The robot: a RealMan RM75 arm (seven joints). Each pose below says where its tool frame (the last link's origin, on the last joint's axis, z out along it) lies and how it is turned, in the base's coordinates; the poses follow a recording.
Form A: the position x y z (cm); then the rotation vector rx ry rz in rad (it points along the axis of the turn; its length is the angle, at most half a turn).
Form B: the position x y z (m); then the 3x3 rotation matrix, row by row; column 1 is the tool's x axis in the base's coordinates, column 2 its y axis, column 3 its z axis. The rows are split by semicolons. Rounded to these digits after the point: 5 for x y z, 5 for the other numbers.
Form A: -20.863 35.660 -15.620 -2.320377 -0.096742 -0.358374
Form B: -0.20863 0.35660 -0.15620; 0.95751 0.17773 0.22711; -0.03930 -0.69974 0.71331; 0.28570 -0.69193 -0.66303
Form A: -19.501 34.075 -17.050 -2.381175 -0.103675 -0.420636
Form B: -0.19501 0.34075 -0.17050; 0.94390 0.18856 0.27110; -0.04098 -0.74772 0.66275; 0.32768 -0.63668 -0.69804
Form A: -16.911 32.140 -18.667 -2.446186 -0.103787 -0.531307
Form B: -0.16911 0.32140 -0.18667; 0.91576 0.19898 0.34899; -0.05302 -0.80125 0.59598; 0.39822 -0.56427 -0.72320
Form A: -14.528 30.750 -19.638 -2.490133 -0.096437 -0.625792
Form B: -0.14528 0.30750 -0.19638; 0.88822 0.19884 0.41417; -0.06493 -0.83811 0.54163; 0.45482 -0.50797 -0.73151
